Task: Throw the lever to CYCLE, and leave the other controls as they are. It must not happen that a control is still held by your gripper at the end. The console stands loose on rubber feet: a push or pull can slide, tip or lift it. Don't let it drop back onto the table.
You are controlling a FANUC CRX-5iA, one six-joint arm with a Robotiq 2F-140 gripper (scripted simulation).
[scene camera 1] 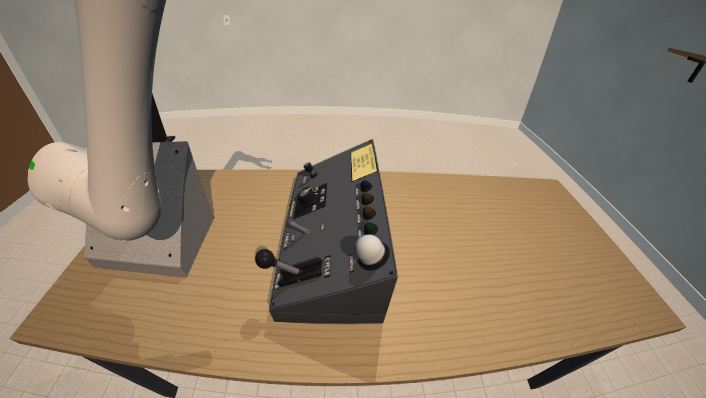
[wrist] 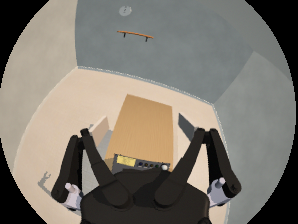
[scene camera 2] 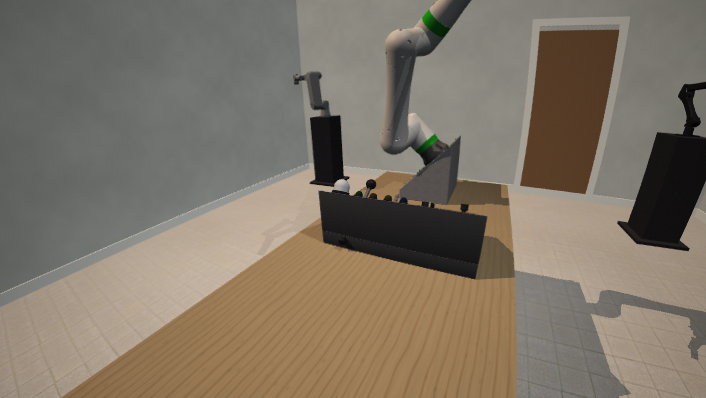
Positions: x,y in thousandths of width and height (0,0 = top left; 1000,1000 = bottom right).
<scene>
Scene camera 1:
dark sloped console: 479,559
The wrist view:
gripper: 482,538
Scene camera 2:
dark sloped console: 637,607
</scene>
